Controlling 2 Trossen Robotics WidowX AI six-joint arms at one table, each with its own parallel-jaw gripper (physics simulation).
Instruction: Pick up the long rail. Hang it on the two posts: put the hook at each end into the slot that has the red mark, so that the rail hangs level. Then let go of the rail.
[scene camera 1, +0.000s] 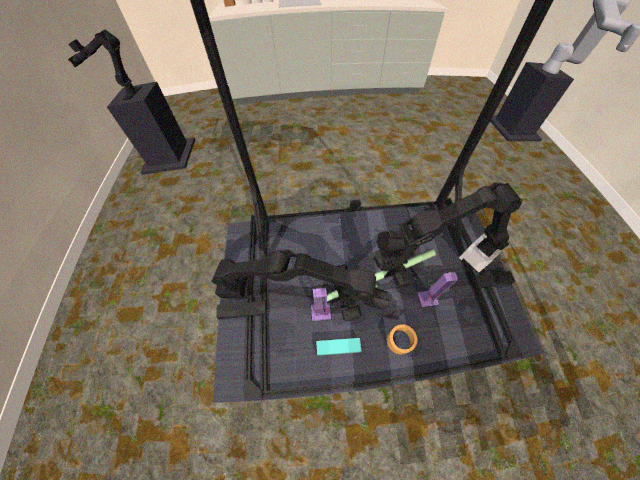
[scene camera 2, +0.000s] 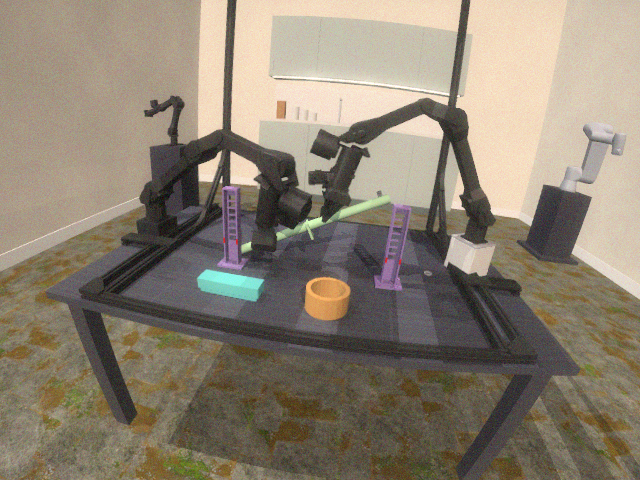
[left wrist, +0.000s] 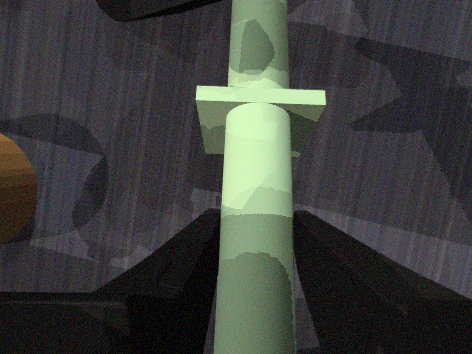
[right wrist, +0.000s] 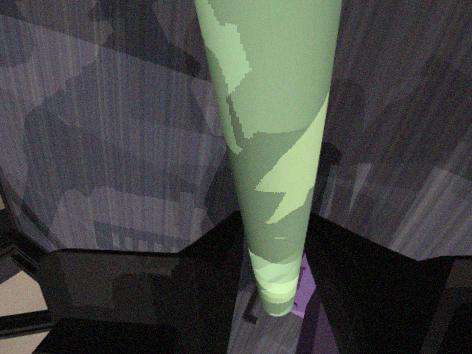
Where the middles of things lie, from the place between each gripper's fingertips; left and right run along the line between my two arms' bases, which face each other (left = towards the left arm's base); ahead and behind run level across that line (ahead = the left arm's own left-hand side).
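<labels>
Counting from my right hand, the orange ring (scene camera 2: 326, 298) is 19 cm ahead, 20 cm to the left and 2 cm below, while the teal block (scene camera 2: 247, 288) is 2 cm to the right, 19 cm ahead and 3 cm below. As for the pale green rail (scene camera 2: 308, 226), my right gripper is 1 cm past it, 12 cm to the right of it and 7 cm below it. Going by their middles, of the things named here the orange ring is the farthest from my right gripper.
From my left hand, I find the orange ring 40 mm to the left, 220 mm ahead and 100 mm below; the teal block is 190 mm to the right of that hand, 210 mm ahead of it and 110 mm below it. The pale green rail is 40 mm to the right of my left hand, 10 mm ahead of it and 20 mm below it. Going by its middle, the rail is nearer to my left hand than to my right gripper.
</labels>
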